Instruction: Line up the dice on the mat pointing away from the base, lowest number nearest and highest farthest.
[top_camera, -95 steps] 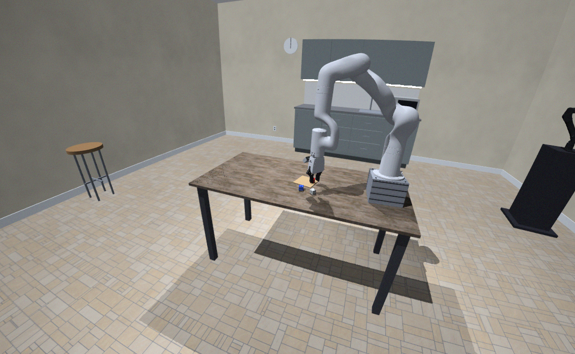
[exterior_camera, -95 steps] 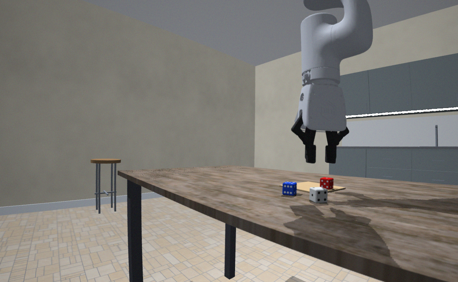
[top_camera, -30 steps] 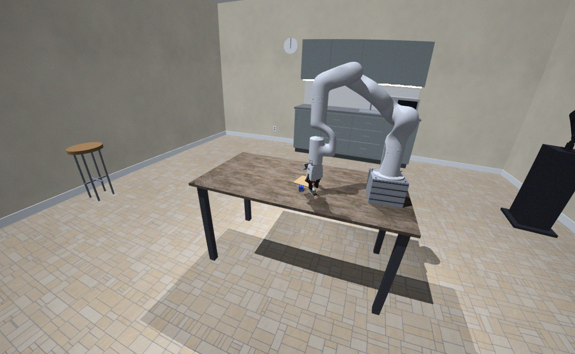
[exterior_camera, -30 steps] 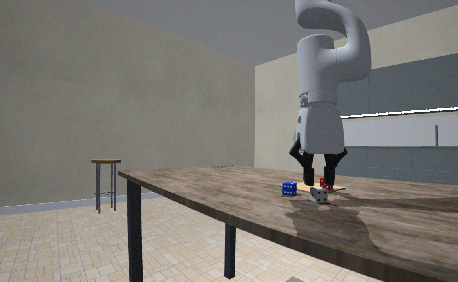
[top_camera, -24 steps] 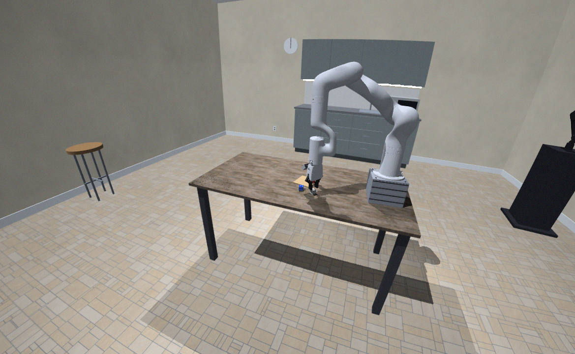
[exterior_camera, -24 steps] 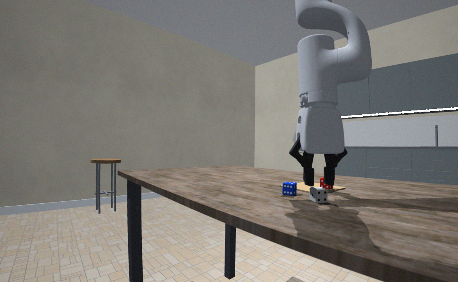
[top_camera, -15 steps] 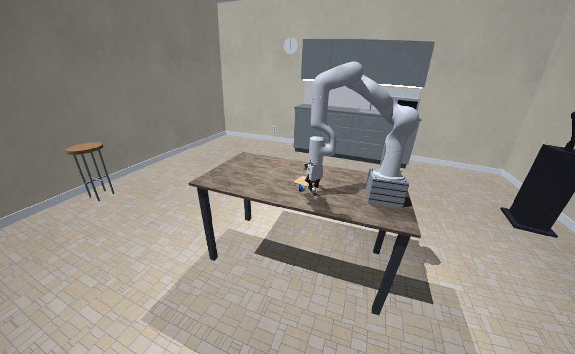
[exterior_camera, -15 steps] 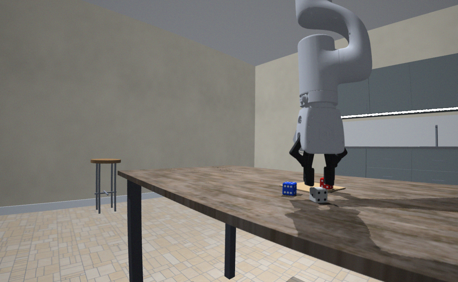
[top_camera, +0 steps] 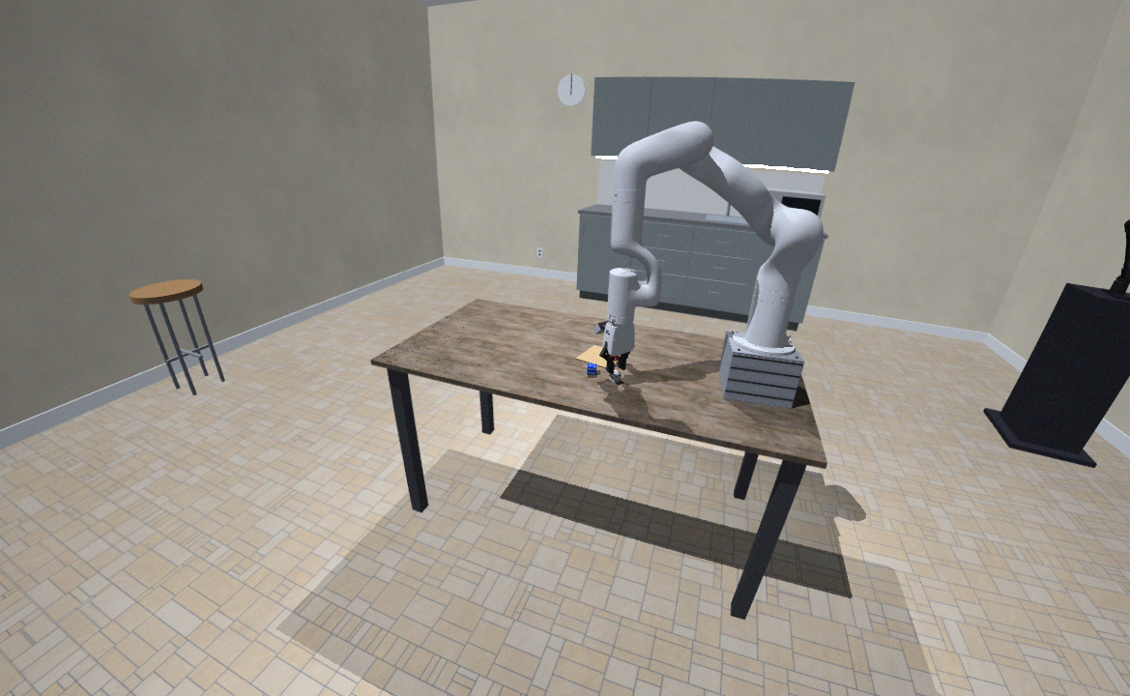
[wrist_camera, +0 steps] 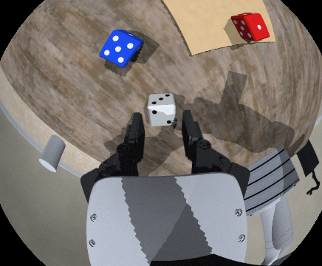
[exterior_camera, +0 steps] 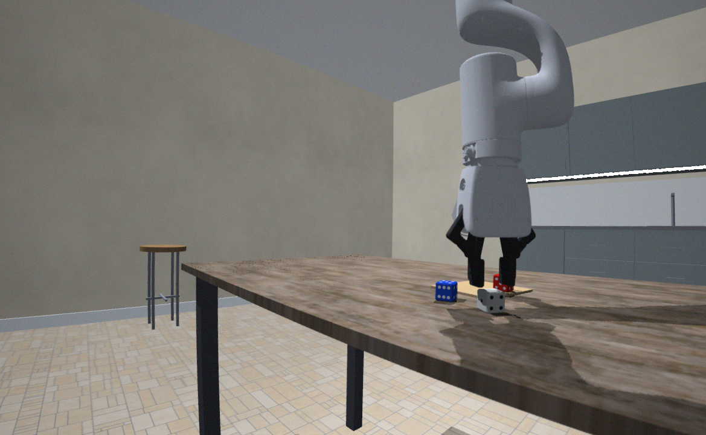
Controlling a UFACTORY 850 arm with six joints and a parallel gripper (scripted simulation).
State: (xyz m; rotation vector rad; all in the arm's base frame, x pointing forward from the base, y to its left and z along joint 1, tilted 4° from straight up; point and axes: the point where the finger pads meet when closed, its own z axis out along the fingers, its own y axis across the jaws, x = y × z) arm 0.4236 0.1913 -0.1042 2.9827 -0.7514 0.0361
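The white die lies 40 mm below my hand. Round my hand: red die: 140 mm to the right, 60 mm ahead, 40 mm below; tan mat: 140 mm to the right, 100 mm ahead, 50 mm below; blue die: 90 mm ahead, 40 mm below, 10 mm to the right.
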